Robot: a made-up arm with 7 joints.
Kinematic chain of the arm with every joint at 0, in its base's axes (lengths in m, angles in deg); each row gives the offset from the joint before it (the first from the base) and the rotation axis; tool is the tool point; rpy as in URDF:
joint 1: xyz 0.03 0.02 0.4 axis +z
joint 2: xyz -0.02 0 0.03 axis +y
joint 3: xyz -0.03 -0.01 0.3 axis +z
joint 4: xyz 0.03 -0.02 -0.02 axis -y
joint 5: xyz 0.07 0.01 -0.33 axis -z
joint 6: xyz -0.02 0.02 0 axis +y
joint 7: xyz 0.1 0 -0.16 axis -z
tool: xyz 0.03 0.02 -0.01 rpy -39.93 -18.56 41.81
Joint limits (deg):
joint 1: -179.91..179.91
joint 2: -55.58..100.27
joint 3: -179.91..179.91
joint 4: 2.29..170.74
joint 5: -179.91..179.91
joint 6: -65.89..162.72
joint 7: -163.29..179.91
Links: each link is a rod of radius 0.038 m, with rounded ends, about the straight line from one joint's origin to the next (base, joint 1, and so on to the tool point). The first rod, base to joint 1, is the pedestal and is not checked.
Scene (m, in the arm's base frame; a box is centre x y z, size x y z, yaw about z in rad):
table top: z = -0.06
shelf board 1: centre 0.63 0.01 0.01 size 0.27 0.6 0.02 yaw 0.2
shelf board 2: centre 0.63 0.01 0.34 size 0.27 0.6 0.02 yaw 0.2
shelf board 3: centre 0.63 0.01 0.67 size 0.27 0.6 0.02 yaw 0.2
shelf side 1: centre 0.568 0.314 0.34 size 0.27 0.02 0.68 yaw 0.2
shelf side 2: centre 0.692 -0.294 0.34 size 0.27 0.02 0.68 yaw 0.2
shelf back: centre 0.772 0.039 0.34 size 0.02 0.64 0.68 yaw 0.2
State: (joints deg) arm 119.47 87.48 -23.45 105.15 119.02 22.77 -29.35
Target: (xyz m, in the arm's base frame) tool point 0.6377 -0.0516 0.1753
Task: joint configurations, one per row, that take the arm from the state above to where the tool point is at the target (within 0.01 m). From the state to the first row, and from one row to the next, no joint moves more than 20 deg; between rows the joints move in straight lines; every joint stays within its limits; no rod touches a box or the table.
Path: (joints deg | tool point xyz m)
1: 129.54 76.70 -13.36 97.27 128.42 39.87 -36.74 | -0.2187 0.5483 0.0613
2: 139.61 65.91 -3.26 89.39 137.83 56.97 -44.13 | -0.4193 0.4315 0.1470
3: 149.68 55.13 6.83 81.50 147.23 74.07 -51.52 | -0.5490 0.2655 0.2721
4: 159.76 44.34 16.92 73.62 156.63 91.17 -58.91 | -0.5848 0.0831 0.4095
5: 169.83 33.56 27.02 65.74 166.04 108.27 -66.30 | -0.5309 -0.0798 0.5330
6: 152.94 42.06 16.47 63.65 160.79 89.81 -59.20 | -0.5309 0.1486 0.3522
7: 136.06 50.55 5.93 61.55 155.55 71.34 -52.11 | -0.3709 0.3390 0.1810
8: 119.17 59.05 -4.62 59.46 150.30 52.88 -45.02 | -0.1045 0.4016 0.0598
9: 102.29 67.55 -15.16 57.37 145.05 34.41 -37.93 | 0.1634 0.3072 0.0181
10: 85.40 76.05 -25.71 55.28 139.81 15.95 -30.83 | 0.3365 0.1065 0.0630
11: 68.52 84.54 -36.25 53.18 134.56 -2.52 -23.74 | 0.3797 -0.1039 0.1753
12: 60.20 91.11 -47.33 71.26 127.75 8.44 -24.94 | 0.5160 -0.0838 0.1634
13: 51.89 97.67 -58.41 89.33 120.93 19.41 -26.14 | 0.6377 -0.0515 0.1752

